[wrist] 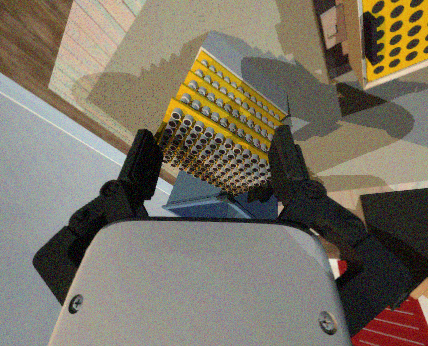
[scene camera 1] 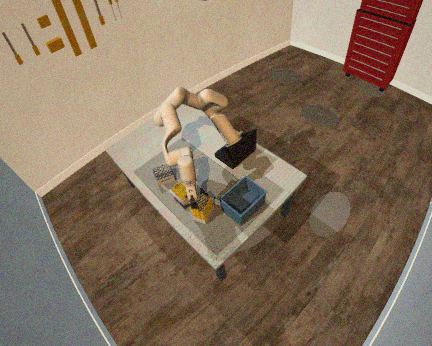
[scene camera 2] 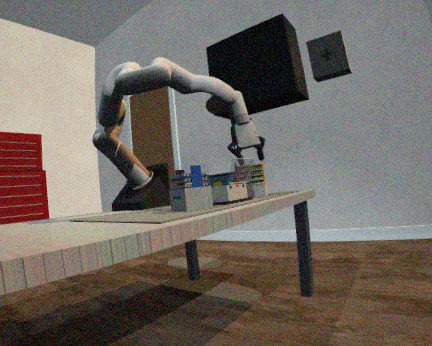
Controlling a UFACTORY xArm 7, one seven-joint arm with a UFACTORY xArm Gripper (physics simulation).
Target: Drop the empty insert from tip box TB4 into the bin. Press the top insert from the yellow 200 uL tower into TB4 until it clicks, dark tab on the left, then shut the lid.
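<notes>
The yellow tower (scene camera 1: 201, 211) (scene camera 2: 258, 174) (wrist: 225, 117) is a stack of yellow inserts with grey tips; its top insert faces the wrist camera. My gripper (scene camera 1: 192, 201) (scene camera 2: 248, 154) (wrist: 212, 141) is open and empty, above the tower, with its fingers spread towards opposite sides of the top insert; contact cannot be told. An open box (scene camera 1: 179, 191) (scene camera 2: 230, 193) (wrist: 395, 40), apparently TB4, stands beside the tower. It holds a yellow insert with dark empty holes and a dark tab at one edge. Its label is unreadable. The blue bin (scene camera 1: 243, 200) (wrist: 200, 200) stands on the tower's other side.
A grey box with a rack and blue part (scene camera 1: 163, 173) (scene camera 2: 191, 198) stands beyond the open box. The arm's black base (scene camera 1: 237, 150) (scene camera 2: 145, 192) is at the table's side. The tower stands near the edge of the table (scene camera 1: 216, 260). A red cabinet (scene camera 1: 377, 45) stands on the floor.
</notes>
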